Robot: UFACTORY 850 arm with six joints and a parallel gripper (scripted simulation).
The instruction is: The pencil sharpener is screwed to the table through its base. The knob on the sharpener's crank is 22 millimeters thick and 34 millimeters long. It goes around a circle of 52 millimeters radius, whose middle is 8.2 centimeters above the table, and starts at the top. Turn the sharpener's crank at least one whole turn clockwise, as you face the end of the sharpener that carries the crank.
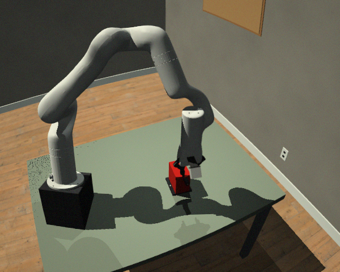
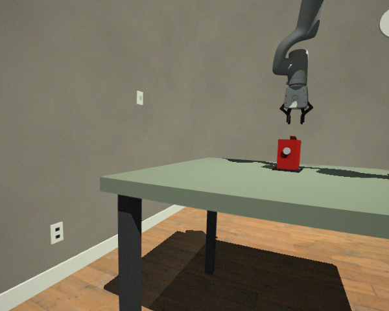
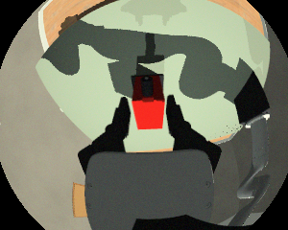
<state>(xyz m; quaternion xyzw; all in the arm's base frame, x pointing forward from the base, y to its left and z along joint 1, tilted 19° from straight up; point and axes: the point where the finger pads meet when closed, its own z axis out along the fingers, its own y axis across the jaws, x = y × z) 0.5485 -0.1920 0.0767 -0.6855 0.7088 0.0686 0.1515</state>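
My hand is 90 mm above the knob and 20 mm to the right of it.
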